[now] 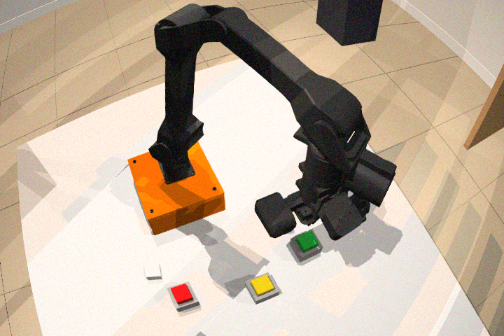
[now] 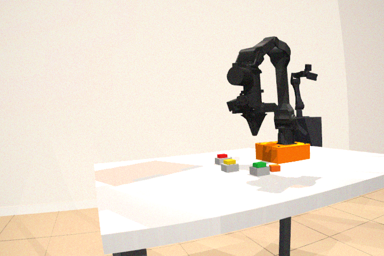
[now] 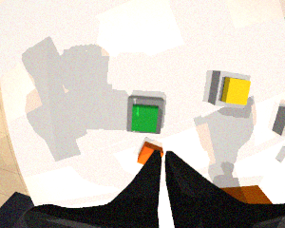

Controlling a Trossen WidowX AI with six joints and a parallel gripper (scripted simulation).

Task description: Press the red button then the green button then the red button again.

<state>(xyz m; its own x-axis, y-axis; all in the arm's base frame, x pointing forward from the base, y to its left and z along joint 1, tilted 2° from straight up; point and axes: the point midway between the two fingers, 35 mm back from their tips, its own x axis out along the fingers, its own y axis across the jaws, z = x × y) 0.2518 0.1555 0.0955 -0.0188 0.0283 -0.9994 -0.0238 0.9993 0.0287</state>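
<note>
Now: gripper tip 1 cm past the green button, 1 cm to the right of it and 9 cm above it. From my gripper tip the other things lie so: yellow button: 4 cm ahead, 10 cm to the right, 9 cm below; then small orange block: 8 cm behind, 12 cm below; then red button: 25 cm to the right, 9 cm below.
</note>
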